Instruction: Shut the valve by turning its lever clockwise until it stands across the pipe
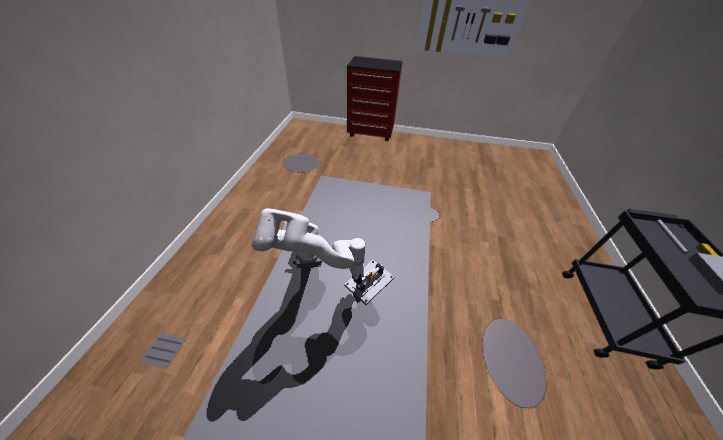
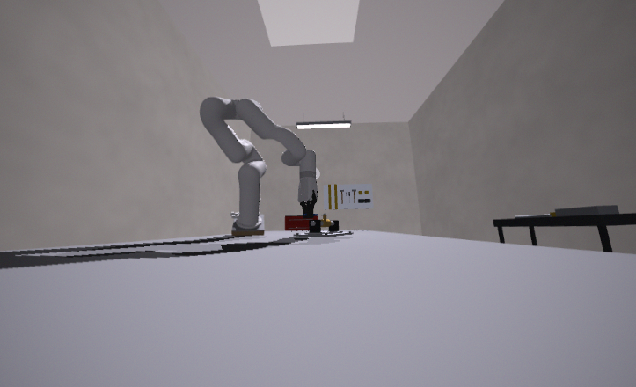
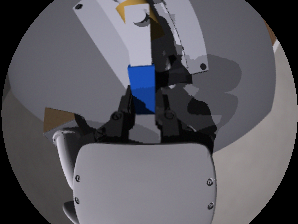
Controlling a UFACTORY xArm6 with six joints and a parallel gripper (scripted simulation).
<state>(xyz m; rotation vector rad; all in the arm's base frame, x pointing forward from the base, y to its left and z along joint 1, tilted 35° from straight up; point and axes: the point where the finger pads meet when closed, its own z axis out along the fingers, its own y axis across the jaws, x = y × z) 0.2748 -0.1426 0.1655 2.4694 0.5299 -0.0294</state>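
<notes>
My gripper is now 5 cm short of the valve lever and 2 cm to the right of it.
</notes>
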